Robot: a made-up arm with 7 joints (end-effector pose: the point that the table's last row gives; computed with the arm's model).
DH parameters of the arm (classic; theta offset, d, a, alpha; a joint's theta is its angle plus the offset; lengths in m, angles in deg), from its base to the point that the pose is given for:
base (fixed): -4.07 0 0 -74.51
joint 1: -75.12 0.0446 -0.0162 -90
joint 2: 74 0 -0.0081 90
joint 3: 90 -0.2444 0.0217 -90
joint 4: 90 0.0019 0.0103 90
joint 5: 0 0.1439 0 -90
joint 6: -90 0 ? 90
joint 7: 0 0 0 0
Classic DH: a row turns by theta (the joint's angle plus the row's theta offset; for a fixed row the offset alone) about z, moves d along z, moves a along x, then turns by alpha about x.
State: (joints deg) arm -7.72 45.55 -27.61 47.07 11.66 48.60 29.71
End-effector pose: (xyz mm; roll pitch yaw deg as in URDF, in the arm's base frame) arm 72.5 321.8 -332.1 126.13 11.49 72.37
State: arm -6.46 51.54 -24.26 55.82 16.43 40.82 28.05
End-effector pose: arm 56.3 373.8 -296.3 130.96 6.04 72.73
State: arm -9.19 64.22 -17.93 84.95 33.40 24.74 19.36
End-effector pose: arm 14.4 460.6 -182.7 148.75 -2.88 82.31
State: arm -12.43 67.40 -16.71 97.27 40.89 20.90 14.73
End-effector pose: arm -3.7 470.3 -145.7 155.06 -4.57 90.94
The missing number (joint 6, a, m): 0.0655
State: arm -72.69 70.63 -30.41 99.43 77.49 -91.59 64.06
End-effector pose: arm 244.2 349.3 -77.7 80.17 -10.08 -24.05
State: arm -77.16 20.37 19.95 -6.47 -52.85 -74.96 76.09
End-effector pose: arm 262.1 142.9 83.3 -151.13 8.72 59.93
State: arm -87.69 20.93 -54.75 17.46 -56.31 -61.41 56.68
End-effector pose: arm 328.3 -90.8 40.8 -66.95 -44.77 17.49
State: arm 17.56 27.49 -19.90 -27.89 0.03 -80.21 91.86
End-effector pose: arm 34.6 81.6 -173.6 -67.97 -11.16 63.20
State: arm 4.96 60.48 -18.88 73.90 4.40 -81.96 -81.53
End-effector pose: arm 24.0 361.1 -238.3 -40.78 45.70 -136.27
